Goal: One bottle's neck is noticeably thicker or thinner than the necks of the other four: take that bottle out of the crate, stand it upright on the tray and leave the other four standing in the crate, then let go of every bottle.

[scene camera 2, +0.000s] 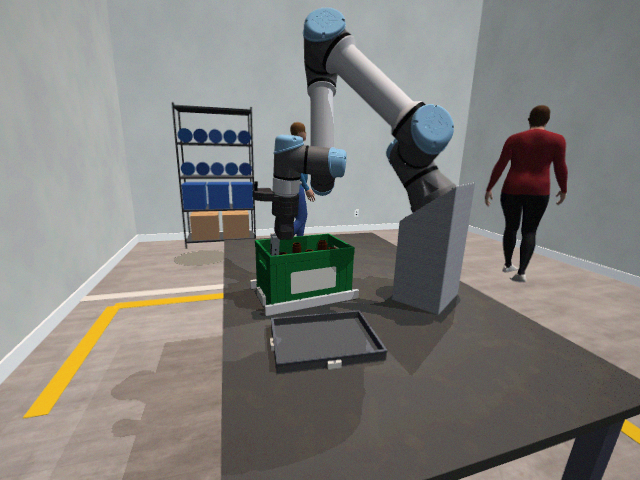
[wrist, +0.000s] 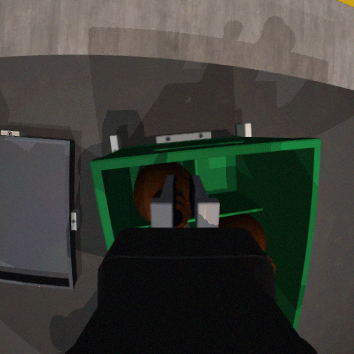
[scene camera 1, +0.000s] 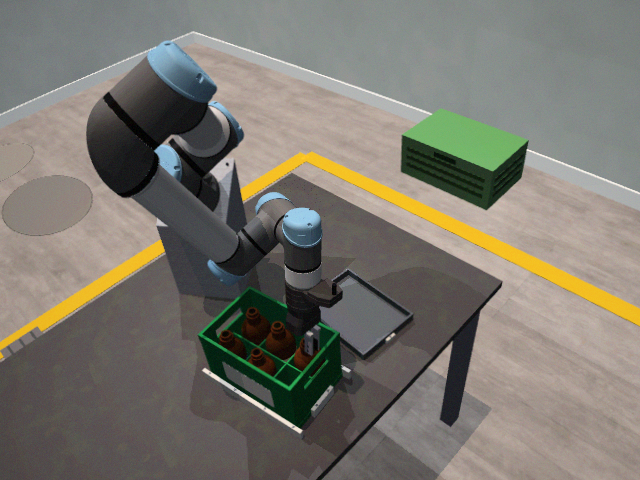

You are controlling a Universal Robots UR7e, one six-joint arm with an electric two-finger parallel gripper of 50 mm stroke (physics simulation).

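Places are measured from the arm's base along level axes (x ahead, y left, z up), in millimetres.
Pixels of known places: gripper, between the fingertips: [scene camera 2: 274, 254] [wrist: 182, 187] [scene camera 1: 311, 350]; arm's base, origin of its link: [scene camera 2: 435, 202].
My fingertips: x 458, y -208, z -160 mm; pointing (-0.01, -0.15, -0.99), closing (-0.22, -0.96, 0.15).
Note:
For each thing: its top centre in the pictures, then the offset to it from my fingertips. "*": a spot on its surface instead.
- green crate, centre of its top: [wrist: 223, 295] [scene camera 1: 267, 333] [scene camera 2: 303, 243] 18 mm up, 108 mm back, 13 mm right
- front side, a spot on its surface: [scene camera 1: 261, 363] * 21 mm down, 96 mm back, 68 mm right
- bottle, centre of its top: [wrist: 171, 216] [scene camera 1: 307, 341] 6 mm up, 20 mm back, 15 mm left
- grey tray, centre of its top: [wrist: 9, 217] [scene camera 2: 324, 332] [scene camera 1: 355, 308] 132 mm down, 17 mm back, 259 mm left
A green crate [scene camera 1: 248, 381] [scene camera 2: 313, 280] [wrist: 315, 200] holds brown bottles. Two nearer the robot base [scene camera 1: 254, 328] [scene camera 1: 229, 343], one in the middle [scene camera 1: 279, 342] and one at the front side [scene camera 1: 261, 363] stand upright. Another bottle [scene camera 1: 305, 359] [wrist: 152, 190] stands in the tray-side end. My gripper [scene camera 1: 313, 343] [wrist: 182, 187] is shut to a narrow gap, its fingers low at the rim, close over this bottle's neck. The left finger partly hides the neck in the wrist view; I see no hold on it. Neck thicknesses are hard to compare. The grey tray [scene camera 1: 379, 291] [scene camera 2: 330, 338] [wrist: 32, 210] is empty.
White stop strips [scene camera 1: 253, 403] [scene camera 2: 312, 303] [wrist: 183, 137] edge the crate. Small white clips [scene camera 1: 390, 337] [scene camera 2: 334, 364] sit on the tray's rim. Two people [scene camera 2: 535, 170] [scene camera 2: 299, 206] stand behind the table. A green box [scene camera 1: 462, 155] and a shelf rack [scene camera 2: 211, 109] are farther off.

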